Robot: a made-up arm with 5 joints.
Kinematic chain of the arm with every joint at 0, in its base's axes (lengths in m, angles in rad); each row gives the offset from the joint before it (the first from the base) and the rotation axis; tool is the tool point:
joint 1: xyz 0 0 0.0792 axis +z
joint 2: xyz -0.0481 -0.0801 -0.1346 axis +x
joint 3: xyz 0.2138 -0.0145 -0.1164 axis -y
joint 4: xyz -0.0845 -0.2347 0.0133 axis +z
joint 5: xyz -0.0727 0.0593 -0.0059 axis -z
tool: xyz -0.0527 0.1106 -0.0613
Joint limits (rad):
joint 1: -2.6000..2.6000
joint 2: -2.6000..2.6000
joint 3: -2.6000..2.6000
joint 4: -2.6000..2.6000
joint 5: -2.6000..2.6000
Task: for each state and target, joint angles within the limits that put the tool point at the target. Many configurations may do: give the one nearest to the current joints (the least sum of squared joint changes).
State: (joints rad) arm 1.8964 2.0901 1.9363 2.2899 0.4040
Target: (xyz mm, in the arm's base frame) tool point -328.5 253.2 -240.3
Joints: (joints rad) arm 1.4675 1.9219 1.5637 2.0344 1.0576
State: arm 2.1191 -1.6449 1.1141 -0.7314 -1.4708
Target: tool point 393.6 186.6 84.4
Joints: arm 1.7893 -1.5788 1.0519 -0.5792 -1.5186
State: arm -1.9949 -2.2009 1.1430 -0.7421 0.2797
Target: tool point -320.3 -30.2 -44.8
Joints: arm -2.0626 -1.3822 0.8249 -0.7857 0.1111
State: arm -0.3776 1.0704 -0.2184 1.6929 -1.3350
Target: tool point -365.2 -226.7 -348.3
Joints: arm -1.0267 0.4422 -0.3500 1.5228 -1.1393
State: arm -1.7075 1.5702 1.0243 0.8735 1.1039
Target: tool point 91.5 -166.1 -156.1
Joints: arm -2.0979 1.6204 0.6594 0.4304 1.2713
